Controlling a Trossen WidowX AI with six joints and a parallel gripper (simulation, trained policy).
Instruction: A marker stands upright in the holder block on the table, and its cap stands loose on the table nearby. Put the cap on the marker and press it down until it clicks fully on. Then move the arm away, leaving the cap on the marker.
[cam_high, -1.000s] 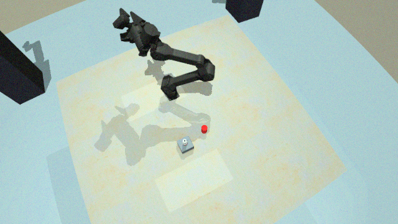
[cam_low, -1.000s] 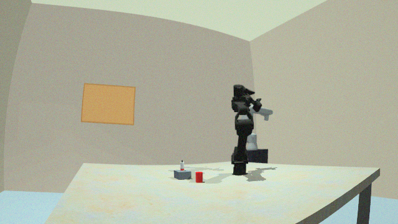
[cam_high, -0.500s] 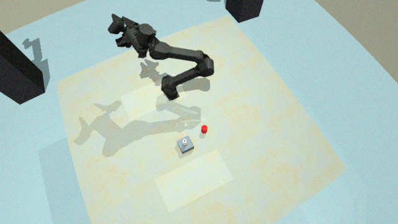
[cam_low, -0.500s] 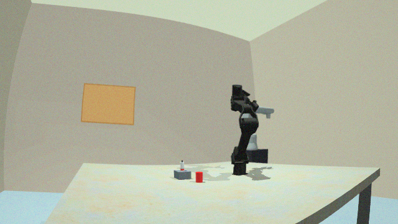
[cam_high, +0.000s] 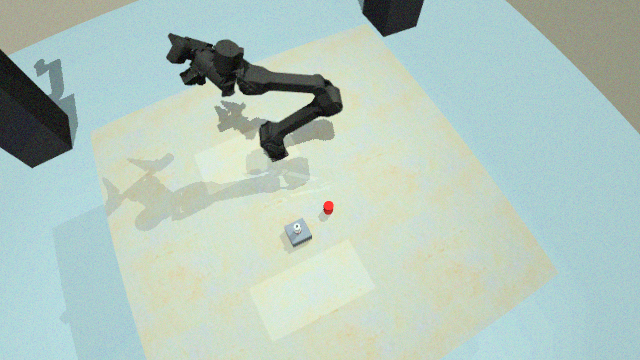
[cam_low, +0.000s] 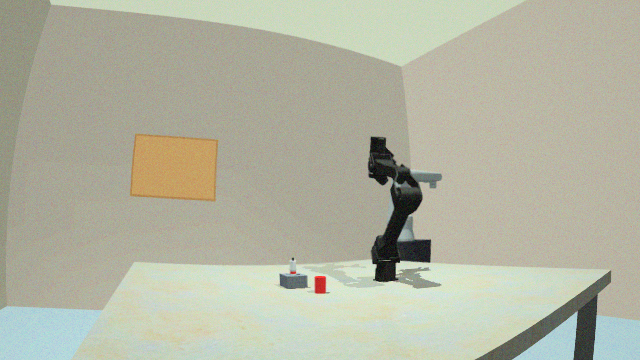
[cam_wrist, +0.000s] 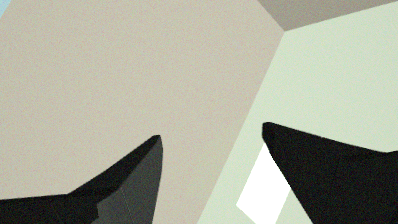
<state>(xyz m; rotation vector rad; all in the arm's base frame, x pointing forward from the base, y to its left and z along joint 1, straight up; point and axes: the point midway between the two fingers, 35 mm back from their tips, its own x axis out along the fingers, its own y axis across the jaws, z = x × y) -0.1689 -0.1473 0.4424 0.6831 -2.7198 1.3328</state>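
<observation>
Right now my gripper tip is 480 mm short of the red cap, 220 mm to the right of it and 430 mm above it. Also, from my gripper tip: white marker (510 mm ahead, 100 mm to the left, 380 mm below); grey holder block (510 mm ahead, 100 mm to the left, 430 mm below).
</observation>
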